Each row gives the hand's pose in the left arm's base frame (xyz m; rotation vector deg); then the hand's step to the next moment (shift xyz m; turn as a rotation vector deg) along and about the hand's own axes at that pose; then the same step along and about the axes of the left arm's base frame.
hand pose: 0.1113 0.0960 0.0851 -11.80 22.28 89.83
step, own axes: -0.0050 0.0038 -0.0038 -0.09 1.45 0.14
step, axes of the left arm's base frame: -0.0040 -0.0060 -0.0012 -1.42 -0.03 0.33
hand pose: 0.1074 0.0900 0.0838 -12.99 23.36 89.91
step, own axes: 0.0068 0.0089 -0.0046 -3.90 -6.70 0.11
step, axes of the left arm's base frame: -0.0096 0.0044 -0.0058 6.84 -3.54 0.84
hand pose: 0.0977 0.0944 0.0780 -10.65 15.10 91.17
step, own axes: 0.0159 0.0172 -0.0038 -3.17 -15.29 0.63
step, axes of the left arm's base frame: -0.0180 0.0137 -0.0072 15.41 -2.48 0.68
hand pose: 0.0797 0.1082 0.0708 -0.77 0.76 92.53
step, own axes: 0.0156 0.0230 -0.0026 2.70 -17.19 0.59
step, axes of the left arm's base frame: -0.0237 0.0145 -0.0029 17.05 3.47 0.54
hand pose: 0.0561 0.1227 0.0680 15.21 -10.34 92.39
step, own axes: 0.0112 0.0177 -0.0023 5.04 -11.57 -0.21
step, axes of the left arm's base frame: -0.0183 0.0103 0.0017 11.30 5.59 0.68
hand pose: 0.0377 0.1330 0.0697 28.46 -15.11 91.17
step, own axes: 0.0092 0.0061 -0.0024 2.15 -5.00 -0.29
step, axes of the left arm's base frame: -0.0066 0.0087 0.0030 4.85 2.48 0.11
